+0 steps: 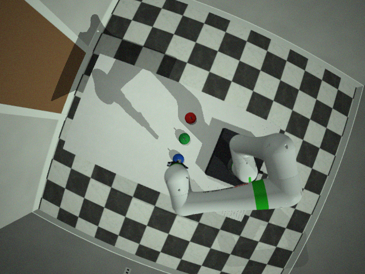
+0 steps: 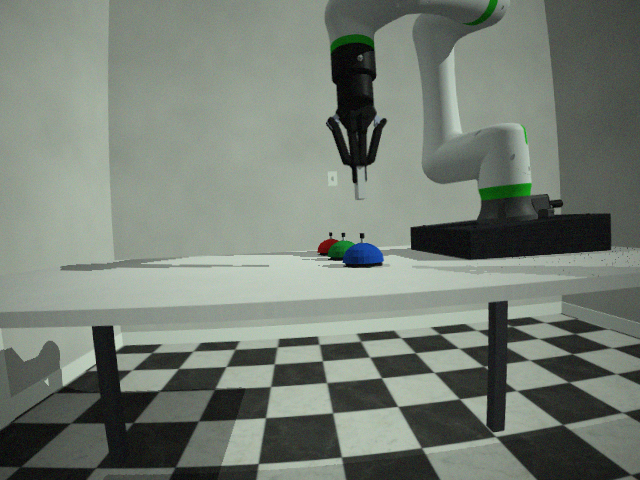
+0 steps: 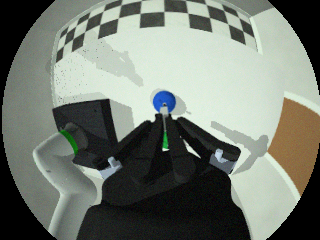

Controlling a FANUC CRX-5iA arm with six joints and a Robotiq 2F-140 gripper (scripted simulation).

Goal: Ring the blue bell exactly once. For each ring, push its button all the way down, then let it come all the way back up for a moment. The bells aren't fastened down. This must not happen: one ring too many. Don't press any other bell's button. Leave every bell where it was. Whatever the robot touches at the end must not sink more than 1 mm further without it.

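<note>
Right now the blue bell is 130 mm below my hand. From my hand the other things lie so: red bell: 20 mm ahead, 320 mm to the right, 130 mm below; then green bell: 10 mm ahead, 160 mm to the right, 130 mm below.
</note>
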